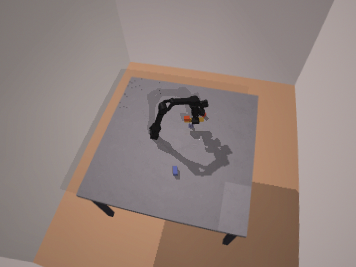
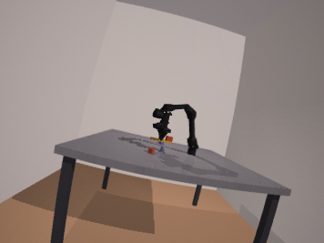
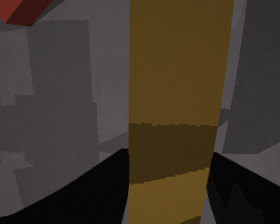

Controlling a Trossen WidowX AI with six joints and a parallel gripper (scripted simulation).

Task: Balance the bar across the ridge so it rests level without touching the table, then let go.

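Now: gripper tip 60 mm short of the red cube, 120 mm to the right of it and 70 mm above it. Round my gripper tip: blue ridge block 60 mm behind, 460 mm to the right, 70 mm below.
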